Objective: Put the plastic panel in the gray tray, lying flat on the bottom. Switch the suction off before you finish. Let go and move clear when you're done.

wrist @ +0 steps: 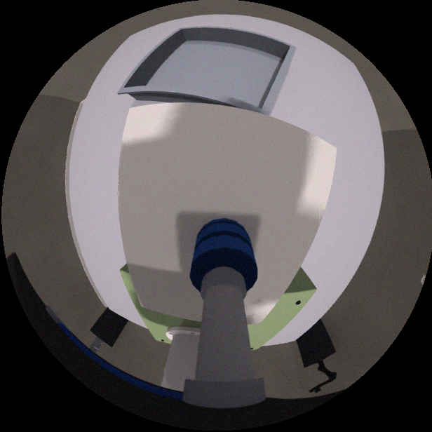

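The plastic panel [225,160] is a pale beige, flat sheet that fills the middle of the wrist view. My blue suction cup [223,242] is on the panel's face, nearer its lower edge, and holds it raised above the table. The cup's contact face is hidden. The gray tray [215,65] is at the top of the view, beyond the panel's far edge. Its bottom shows bare, and the panel's far edge overlaps the tray's near side in the view.
A green box-like object [285,312] shows at the bottom, partly hidden behind the panel. A pale round post [182,362] stands behind it. Dark blocks [109,327] [316,343] are at the lower left and lower right. The white table [357,150] lies below.
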